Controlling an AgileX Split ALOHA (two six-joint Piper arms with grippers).
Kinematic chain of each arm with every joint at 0, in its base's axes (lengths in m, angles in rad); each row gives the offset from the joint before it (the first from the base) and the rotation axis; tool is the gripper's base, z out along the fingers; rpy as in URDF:
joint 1: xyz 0 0 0.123 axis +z
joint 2: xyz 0 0 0 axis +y
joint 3: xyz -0.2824 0 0.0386 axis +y
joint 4: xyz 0.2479 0 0.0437 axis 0.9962 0 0.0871
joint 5: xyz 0 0 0 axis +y
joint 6: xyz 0.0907 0 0.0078 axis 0.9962 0 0.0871
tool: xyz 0 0 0 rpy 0 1.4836 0
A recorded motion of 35 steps. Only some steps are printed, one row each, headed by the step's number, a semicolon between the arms.
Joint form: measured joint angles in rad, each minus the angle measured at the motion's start. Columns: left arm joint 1, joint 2, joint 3, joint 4, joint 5, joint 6; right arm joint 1, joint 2, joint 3, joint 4, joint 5, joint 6.
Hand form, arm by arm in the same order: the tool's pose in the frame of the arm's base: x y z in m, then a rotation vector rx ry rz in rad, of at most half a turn. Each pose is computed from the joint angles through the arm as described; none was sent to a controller.
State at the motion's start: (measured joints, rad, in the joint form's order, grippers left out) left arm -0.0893 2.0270 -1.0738 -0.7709 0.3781 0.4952; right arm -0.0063 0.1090 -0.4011 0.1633 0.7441 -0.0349
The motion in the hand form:
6: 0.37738 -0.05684 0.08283 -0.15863 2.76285 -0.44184; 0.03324 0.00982 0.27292 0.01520 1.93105 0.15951
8: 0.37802 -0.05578 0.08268 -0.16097 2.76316 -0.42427; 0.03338 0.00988 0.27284 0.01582 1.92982 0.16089
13: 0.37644 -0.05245 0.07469 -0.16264 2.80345 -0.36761; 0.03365 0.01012 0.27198 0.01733 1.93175 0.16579
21: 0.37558 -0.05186 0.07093 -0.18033 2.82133 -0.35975; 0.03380 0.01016 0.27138 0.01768 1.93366 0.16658
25: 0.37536 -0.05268 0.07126 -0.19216 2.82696 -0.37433; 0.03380 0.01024 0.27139 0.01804 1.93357 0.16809
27: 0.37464 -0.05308 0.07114 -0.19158 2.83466 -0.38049; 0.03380 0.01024 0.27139 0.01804 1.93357 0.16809
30: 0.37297 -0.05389 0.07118 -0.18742 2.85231 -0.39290; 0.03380 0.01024 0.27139 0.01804 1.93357 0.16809
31: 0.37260 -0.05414 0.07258 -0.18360 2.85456 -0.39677; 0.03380 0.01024 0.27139 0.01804 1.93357 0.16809
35: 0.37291 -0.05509 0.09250 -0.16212 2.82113 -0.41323; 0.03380 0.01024 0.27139 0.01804 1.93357 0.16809
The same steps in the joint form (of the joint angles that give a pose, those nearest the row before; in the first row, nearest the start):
6: 0.0000 0.0698 -0.0314 0.0081 -0.0059 -0.0224; 0.0000 0.0000 0.0021 0.0000 -0.0009 0.0000
8: 0.0000 0.0706 -0.0337 0.0376 -0.0128 -0.0495; 0.0000 0.0000 0.0029 0.0014 -0.0029 -0.0001
13: 0.0000 0.0893 -0.0368 0.1597 -0.0142 -0.1572; 0.0001 0.0000 0.0061 0.0055 -0.0039 0.0001
21: 0.0000 0.0989 -0.0381 0.1872 -0.0091 -0.1937; 0.0001 0.0000 0.0080 0.0062 -0.0039 0.0001
25: 0.0000 0.0989 -0.0401 0.1758 0.0019 -0.1936; 0.0001 0.0000 0.0081 0.0075 -0.0039 0.0001
27: 0.0000 0.0989 -0.0401 0.1749 0.0110 -0.1936; 0.0001 0.0000 0.0081 0.0075 -0.0039 0.0001
30: 0.0000 0.0980 -0.0401 0.1762 0.0322 -0.1949; 0.0001 0.0000 0.0081 0.0075 -0.0039 0.0001
31: 0.0000 0.0940 -0.0401 0.1773 0.0391 -0.1948; 0.0001 0.0000 0.0081 0.0075 -0.0039 0.0001
35: 0.0000 0.0401 -0.0401 0.1808 0.0614 -0.1947; 0.0001 0.0000 0.0081 0.0075 -0.0039 0.0001

